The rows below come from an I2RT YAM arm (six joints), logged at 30 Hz.
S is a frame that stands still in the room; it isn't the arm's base.
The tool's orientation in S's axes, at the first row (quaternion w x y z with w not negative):
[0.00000 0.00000 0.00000 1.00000]
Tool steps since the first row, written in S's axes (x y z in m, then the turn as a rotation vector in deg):
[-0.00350 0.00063 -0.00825 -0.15 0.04 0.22]
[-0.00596 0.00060 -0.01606 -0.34 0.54 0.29]
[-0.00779 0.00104 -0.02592 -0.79 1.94 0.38]
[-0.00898 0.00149 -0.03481 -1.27 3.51 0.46]
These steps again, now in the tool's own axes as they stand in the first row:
[0.00350 -0.00063 -0.00825 0.15 -0.04 0.22]
[0.00596 -0.00060 -0.01606 0.34 -0.54 0.29]
[0.00779 -0.00104 -0.02592 0.79 -1.94 0.38]
[0.00898 -0.00149 -0.03481 1.27 -3.51 0.46]

